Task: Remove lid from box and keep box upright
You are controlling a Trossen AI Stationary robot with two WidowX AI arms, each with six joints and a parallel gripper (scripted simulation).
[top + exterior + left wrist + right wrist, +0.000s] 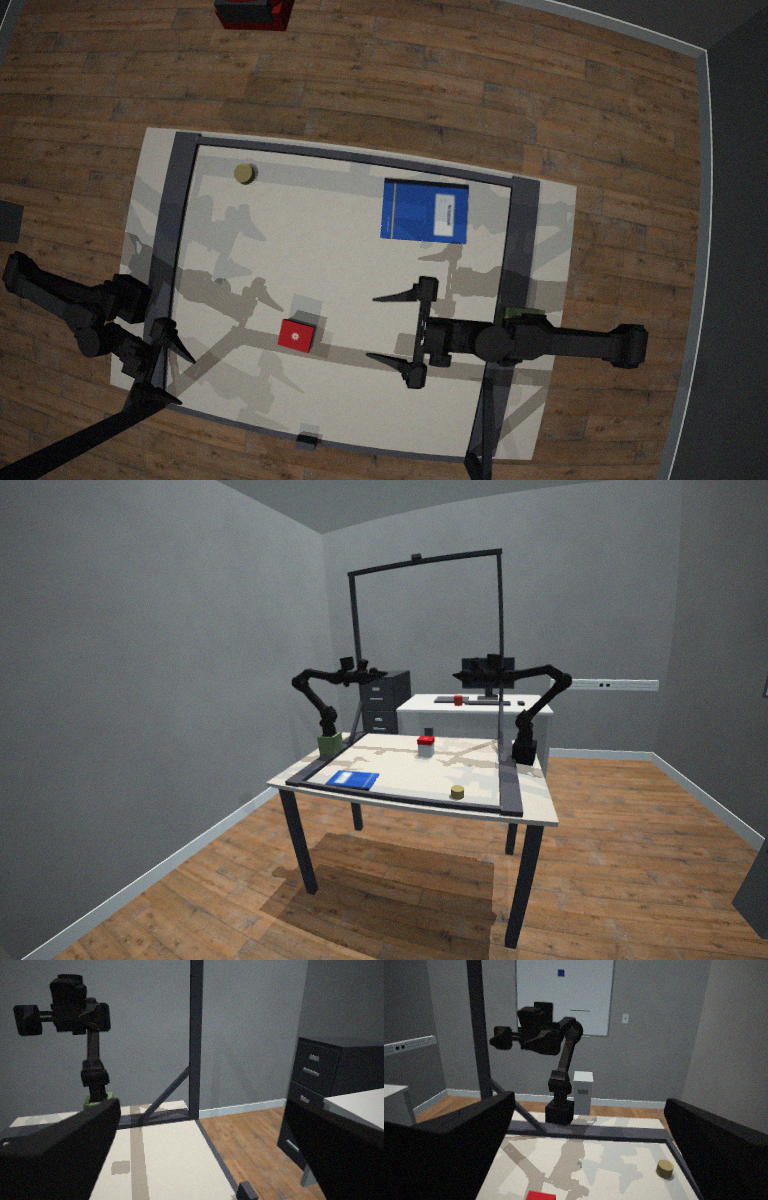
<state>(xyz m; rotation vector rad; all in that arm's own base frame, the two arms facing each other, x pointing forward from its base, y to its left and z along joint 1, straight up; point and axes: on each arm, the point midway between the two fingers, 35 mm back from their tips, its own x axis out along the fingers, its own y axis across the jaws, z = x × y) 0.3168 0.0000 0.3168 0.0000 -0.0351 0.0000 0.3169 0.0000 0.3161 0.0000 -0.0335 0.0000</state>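
My left hand is 7 cm short of the red lid, 19 cm to the left of it and 33 cm above it. Also, from my left hand: grey box: 7 cm ahead, 19 cm to the right, 36 cm below.
My right hand is 350 mm above the red lid, 210 mm to the right of it and 60 mm past it. The rest, counted from my right hand: grey box: 390 mm below, 210 mm to the left, 60 mm behind.
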